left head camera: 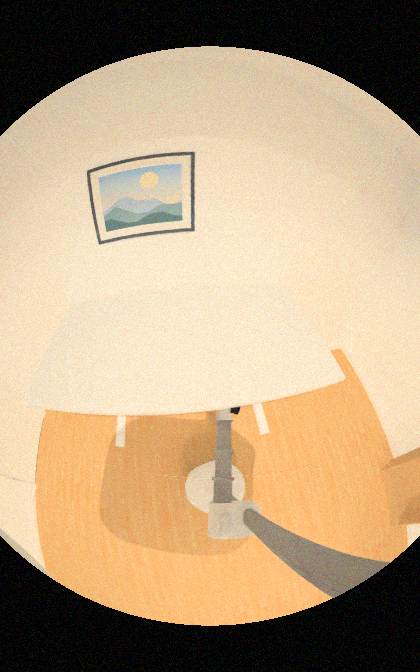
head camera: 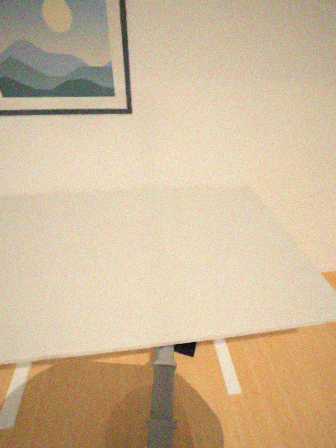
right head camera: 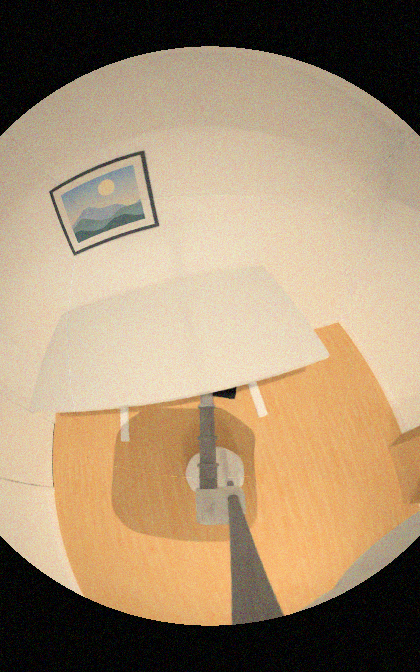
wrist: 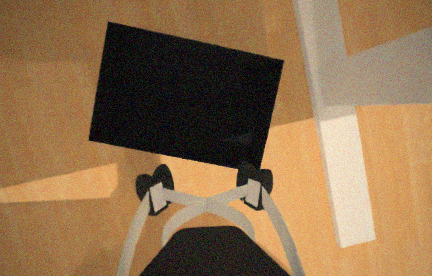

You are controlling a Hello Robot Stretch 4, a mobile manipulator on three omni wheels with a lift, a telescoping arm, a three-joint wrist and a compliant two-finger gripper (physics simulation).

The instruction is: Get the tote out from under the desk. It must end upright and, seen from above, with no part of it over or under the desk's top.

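Places are measured from the robot's base along level axes (x ahead, y left, z up), in millimetres.
Pixels of known places: gripper, fingertip midpoint: (wrist: 205, 178).
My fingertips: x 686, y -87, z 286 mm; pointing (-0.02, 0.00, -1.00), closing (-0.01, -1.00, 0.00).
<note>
For each thing: its top centre in the pictures, then the offset to it from my fingertips. "*": a spot on its surface instead. Level surfaces: height alone.
- black tote, middle of its top: (wrist: 186, 100) dx +82, dy +26, dz -214 mm
- desk's white top, its level: dz +636 mm
- black shape, surface spot: (head camera: 186, 348) * dx -35, dy -46, dz -216 mm
The black tote (wrist: 185, 95) lies beyond the fingers in the wrist view, turned slightly; its dark face shows no inner detail. My gripper (wrist: 205, 178) is open and empty. Its right fingertip overlaps the tote's near right corner in that view; contact cannot be told. The left fingertip is short of the near edge. The desk's white top (head camera: 165, 265) (left head camera: 200, 345) (right head camera: 185, 330) hides the fingers from the head views. A black shape (head camera: 186, 348) (left head camera: 235, 410) (right head camera: 225, 393) shows at its front edge beside the arm; I cannot tell whether it is tote or wrist.
A white desk foot (head camera: 228, 370) (left head camera: 261, 419) (right head camera: 258, 400) (wrist: 350, 175) runs to the right of the tote. Another foot (head camera: 15, 395) (left head camera: 120, 431) (right head camera: 125, 425) is at the left. My arm (head camera: 162, 395) reaches to the desk's front edge. A brown object (left head camera: 405, 490) (right head camera: 407, 465) stands at the far right.
</note>
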